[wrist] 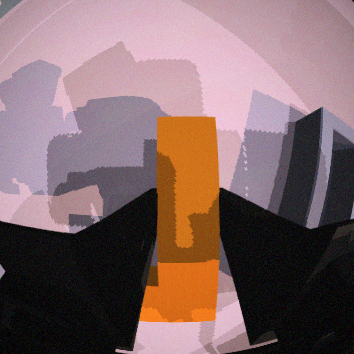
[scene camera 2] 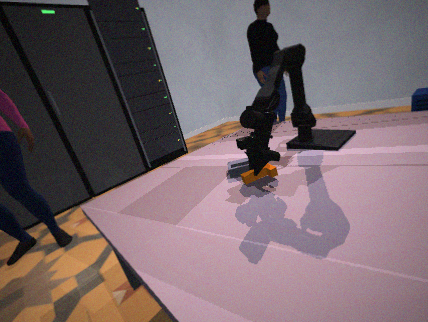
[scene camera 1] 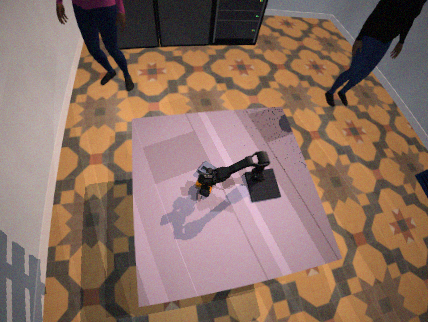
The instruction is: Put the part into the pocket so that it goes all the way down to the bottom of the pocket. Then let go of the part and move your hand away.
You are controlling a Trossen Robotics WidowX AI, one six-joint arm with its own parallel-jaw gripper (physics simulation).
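Frame: origin at the arm's base, x ahead, y left, z up, level; millimetres.
Where they show: gripper, fingertip midpoint: (wrist: 186, 195) (scene camera 2: 253, 174) (scene camera 1: 201, 184); arm's base at its link origin: (scene camera 2: 305, 138) (scene camera 1: 256, 178).
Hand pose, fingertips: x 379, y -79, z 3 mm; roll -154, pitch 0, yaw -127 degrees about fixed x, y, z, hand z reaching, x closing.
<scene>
Each offset is from my fingertips to the top centre of the thing. "pt": to the spot under its first point. Level surfaces: height alone.
The orange part {pt dz +8, dx +19, dy +3 mm} (scene camera 1: 199, 185) (scene camera 2: 270, 171) (wrist: 192, 150) is a long bar with a step at its near end in the wrist view. My gripper (scene camera 1: 204, 188) (scene camera 2: 257, 172) (wrist: 186, 195) is shut on it, one black finger on each long side. The grey pocket block {dz +9, dx -87, dy -80 mm} (scene camera 1: 204, 166) (scene camera 2: 234, 169) (wrist: 325, 165) sits on the table beside the part, at the right edge of the wrist view. The part is outside the pocket and apart from the block; it looks low over the table. The pocket's floor is mostly out of view or hidden.
The pinkish table top {dz -27 mm} (scene camera 1: 170, 270) (scene camera 2: 200, 270) carries the arm's black base plate (scene camera 1: 264, 194) (scene camera 2: 322, 138). Strong shadows of the arm fall on the table. Dark cabinets (scene camera 1: 185, 22) (scene camera 2: 55, 100) and two people stand beyond the table.
</scene>
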